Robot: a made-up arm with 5 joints.
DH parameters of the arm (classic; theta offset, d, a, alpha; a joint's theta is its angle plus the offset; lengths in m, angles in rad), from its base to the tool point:
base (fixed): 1.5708 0 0.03 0
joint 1: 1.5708 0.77 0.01 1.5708
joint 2: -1.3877 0 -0.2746 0
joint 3: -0.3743 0 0.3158 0
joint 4: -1.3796 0 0.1 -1.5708
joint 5: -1.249 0 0.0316 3.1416
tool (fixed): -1.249 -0.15 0 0
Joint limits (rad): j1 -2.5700..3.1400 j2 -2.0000..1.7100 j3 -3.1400..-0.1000 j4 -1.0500..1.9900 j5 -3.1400..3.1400
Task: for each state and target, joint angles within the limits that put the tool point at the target. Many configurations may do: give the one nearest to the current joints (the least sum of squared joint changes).
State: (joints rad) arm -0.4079 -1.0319 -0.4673 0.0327 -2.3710
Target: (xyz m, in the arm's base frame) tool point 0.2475 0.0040 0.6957
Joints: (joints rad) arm -0.0515 -0.5118 -0.1000 0.2485 -2.3244
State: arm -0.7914 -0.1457 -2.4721 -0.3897 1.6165
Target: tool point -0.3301 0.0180 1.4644
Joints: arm -0.0022 -0.5474 -2.6391 -0.0936 1.6640
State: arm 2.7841 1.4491 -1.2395 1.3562 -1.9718
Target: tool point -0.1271 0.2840 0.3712
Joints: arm 2.0527 1.2888 -1.4815 1.2554 -2.0550
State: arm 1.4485 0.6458 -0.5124 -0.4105 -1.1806
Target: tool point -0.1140 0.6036 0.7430
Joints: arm 1.7297 0.6013 -1.2349 -0.4209 -1.1315
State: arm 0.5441 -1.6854 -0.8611 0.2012 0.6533
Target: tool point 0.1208 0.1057 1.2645
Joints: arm 0.4411 -1.1547 -0.8611 0.2611 0.6855
